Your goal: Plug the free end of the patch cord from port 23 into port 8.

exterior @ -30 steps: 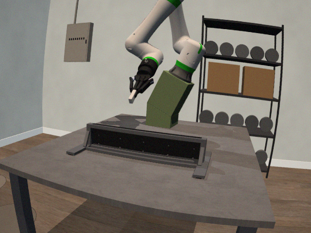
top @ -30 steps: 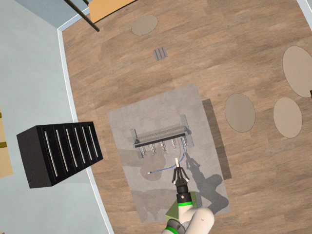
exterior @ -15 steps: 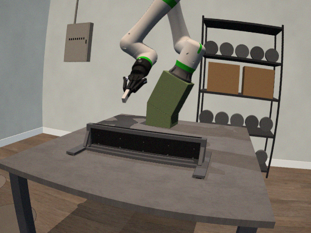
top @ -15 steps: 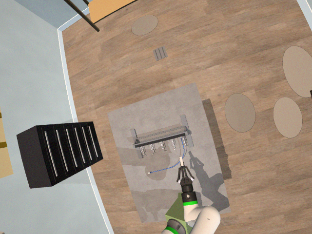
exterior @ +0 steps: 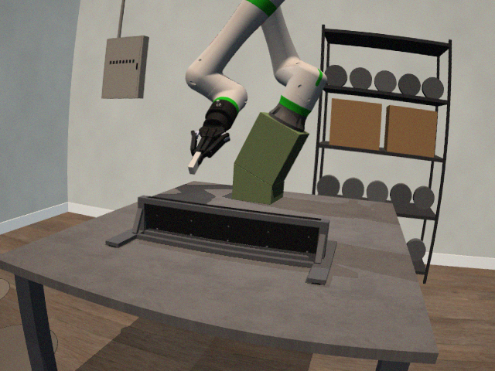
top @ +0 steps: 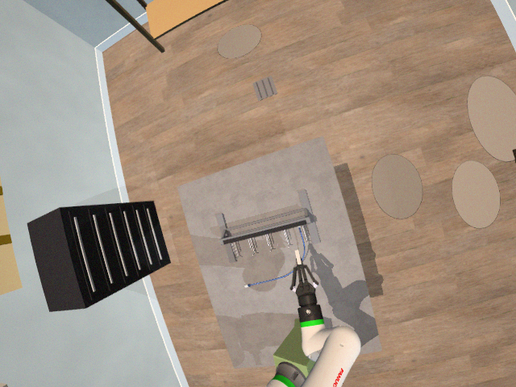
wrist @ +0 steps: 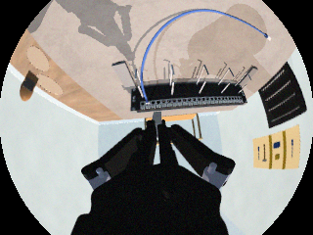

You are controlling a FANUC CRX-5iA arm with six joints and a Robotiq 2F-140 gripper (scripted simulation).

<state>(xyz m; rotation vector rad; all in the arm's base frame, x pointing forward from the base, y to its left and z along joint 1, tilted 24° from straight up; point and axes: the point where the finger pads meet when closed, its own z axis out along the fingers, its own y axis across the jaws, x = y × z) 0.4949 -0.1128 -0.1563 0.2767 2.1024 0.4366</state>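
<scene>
Right now the plug is 36 cm to the left of my hand, 18 cm below it and 15 cm behind it.
</scene>
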